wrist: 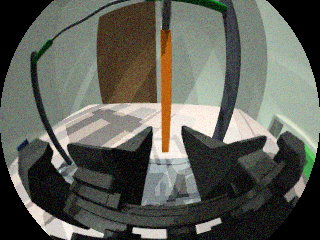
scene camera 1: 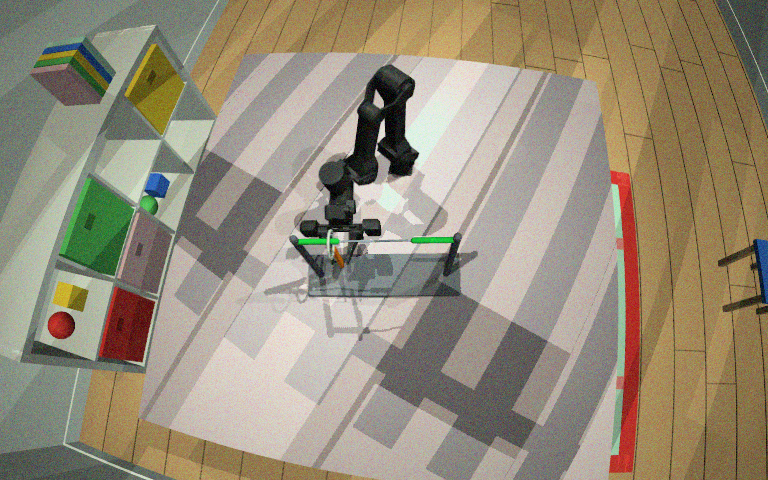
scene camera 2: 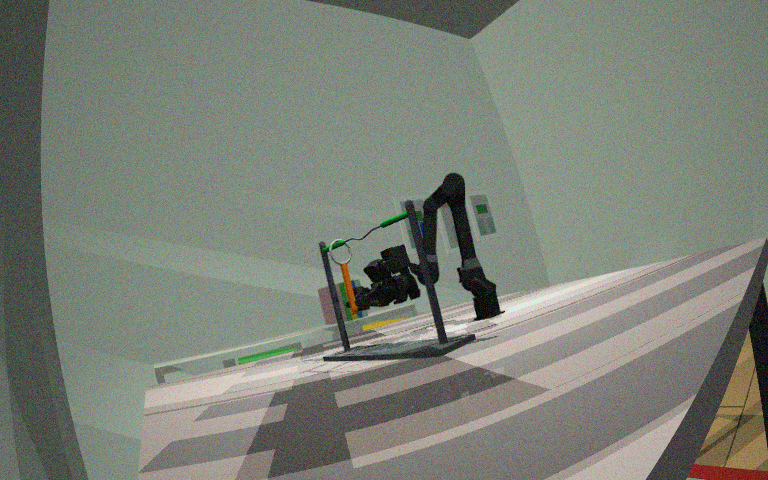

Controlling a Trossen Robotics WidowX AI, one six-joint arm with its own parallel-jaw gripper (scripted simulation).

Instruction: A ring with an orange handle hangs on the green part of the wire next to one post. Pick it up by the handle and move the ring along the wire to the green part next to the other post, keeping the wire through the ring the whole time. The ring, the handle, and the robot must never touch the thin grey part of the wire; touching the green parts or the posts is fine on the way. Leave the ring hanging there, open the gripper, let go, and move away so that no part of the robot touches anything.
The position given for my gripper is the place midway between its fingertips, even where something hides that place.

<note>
In view: my gripper (scene camera 1: 339, 264).
My gripper shows as well in the wrist view (wrist: 167, 129) and in scene camera 2 (scene camera 2: 350, 304).
</note>
